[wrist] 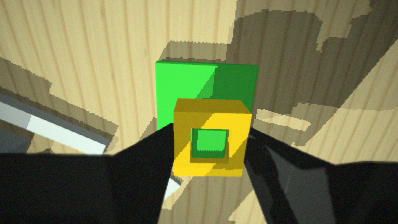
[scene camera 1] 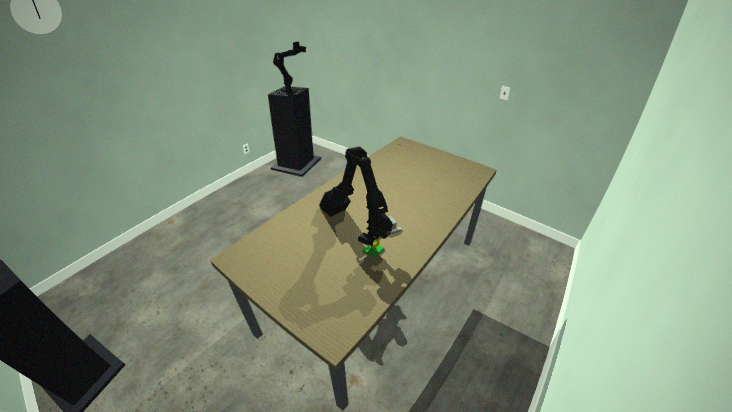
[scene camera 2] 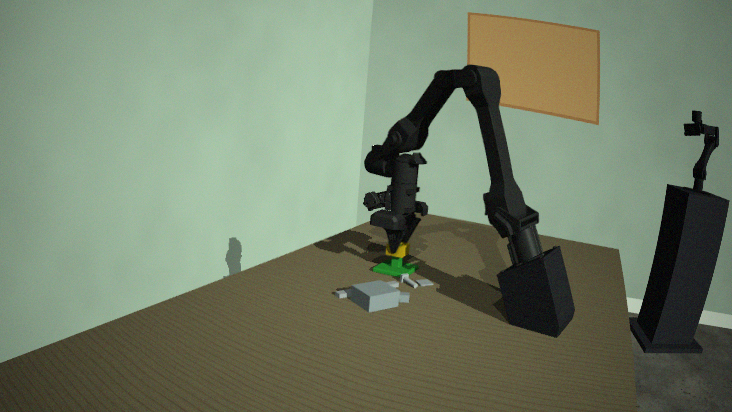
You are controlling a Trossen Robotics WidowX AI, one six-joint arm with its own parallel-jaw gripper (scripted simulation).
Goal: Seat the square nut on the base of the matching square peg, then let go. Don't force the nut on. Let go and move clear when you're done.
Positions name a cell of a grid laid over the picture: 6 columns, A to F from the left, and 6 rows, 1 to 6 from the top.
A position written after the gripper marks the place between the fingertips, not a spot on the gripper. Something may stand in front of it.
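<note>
The gripper (scene camera 2: D4) shares the scene with a block (scene camera 2: D5), and the wrist view shows the gripper (wrist: D4) too.
</note>
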